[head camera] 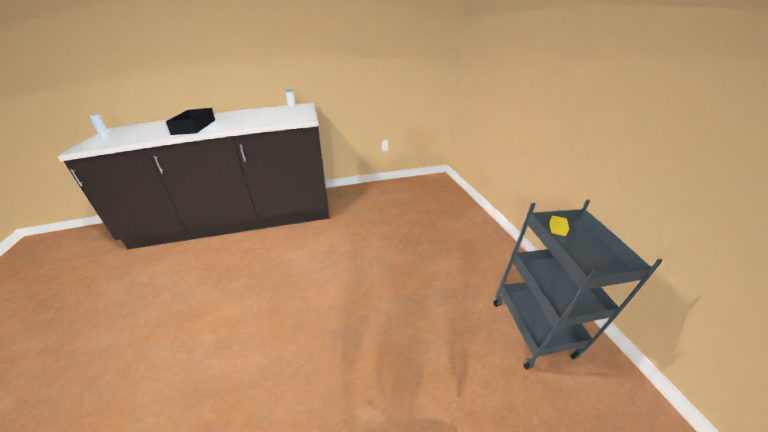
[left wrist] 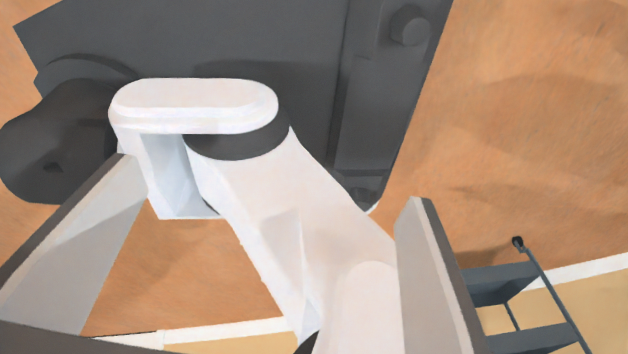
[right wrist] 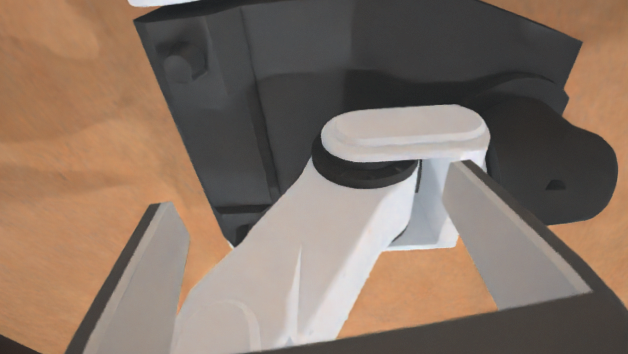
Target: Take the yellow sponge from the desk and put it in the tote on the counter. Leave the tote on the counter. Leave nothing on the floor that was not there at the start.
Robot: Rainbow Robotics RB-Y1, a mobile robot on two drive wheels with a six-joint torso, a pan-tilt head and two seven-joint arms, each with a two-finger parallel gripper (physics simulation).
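Frame: origin at the robot's base, x ahead, y left, z up, level; centimetres.
Where they show: left gripper, between the fingertips: [left wrist: 273, 192]; right gripper, between the fingertips: [right wrist: 315, 200].
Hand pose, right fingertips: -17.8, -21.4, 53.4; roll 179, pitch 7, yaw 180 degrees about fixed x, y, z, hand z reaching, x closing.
After its pixels a point has its place, as x, y, z.
A yellow block-like thing [head camera: 559, 225] {84.1, -85.4, 70.9} lies in the top tray of a grey three-tier cart [head camera: 617, 277] {50.5, -92.9, 70.6} [left wrist: 495, 279] {70.5, -75.2, 19.4} at the right of the head view; I cannot tell for sure that it is the sponge. The desk does not show in the head view. The black open tote [head camera: 191, 122] {164.1, 127.6, 98.9} stands on the white counter top [head camera: 257, 121] {184.8, 89.8, 91.1} at the back left. My left gripper [left wrist: 273, 192] {-16.9, 20.4, 53.6} is open and empty, with my own arm and base behind its fingers. My right gripper [right wrist: 315, 200] {-17.8, -21.4, 53.4} is open and empty, well away from cart and tote.
A white cylinder [head camera: 98, 125] {170.0, 210.2, 100.5} stands left of the tote and another white cylinder [head camera: 290, 98] {222.9, 74.2, 98.8} near the counter's right end. Dark cabinet doors [head camera: 204, 188] {160.3, 133.5, 49.6} are below the counter top. The cart stands beside the right wall. Brown floor [head camera: 322, 300] {98.1, 38.1, 0.2} lies between cart and counter.
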